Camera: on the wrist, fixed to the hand. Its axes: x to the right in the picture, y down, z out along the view.
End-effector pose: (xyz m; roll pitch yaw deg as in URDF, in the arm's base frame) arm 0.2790 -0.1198 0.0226 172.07 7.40 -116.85
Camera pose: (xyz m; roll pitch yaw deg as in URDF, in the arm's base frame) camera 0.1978 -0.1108 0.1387 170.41 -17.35 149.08
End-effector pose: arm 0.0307 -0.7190 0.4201 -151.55 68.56 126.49
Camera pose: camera 0.1061 -0.5989 0.4259 106.45 1.36 16.05
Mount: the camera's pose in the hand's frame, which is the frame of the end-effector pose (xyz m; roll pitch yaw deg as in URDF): 0.0135 0.0922 -0.1071 -2.76 8.80 96.13
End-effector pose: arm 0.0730 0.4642 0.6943 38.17 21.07 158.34
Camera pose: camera 0.0192 0.3364 0.6640 17.11 -29.49 -116.71
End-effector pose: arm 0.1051 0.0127 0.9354 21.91 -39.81 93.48
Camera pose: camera -0.0233 0.0569 0.8941 -44.90 -6.03 -163.45
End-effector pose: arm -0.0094 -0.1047 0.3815 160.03 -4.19 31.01
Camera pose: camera 0.0197 -0.1457 0.5143 -175.66 -28.06 -68.14
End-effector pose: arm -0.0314 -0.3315 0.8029 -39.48 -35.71 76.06
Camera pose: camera -0.0119 -0.2401 0.6961 -47.43 41.66 138.31
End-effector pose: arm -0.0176 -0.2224 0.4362 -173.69 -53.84 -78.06
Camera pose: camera -0.1332 -0.1755 0.5039 -129.89 3.39 -173.68
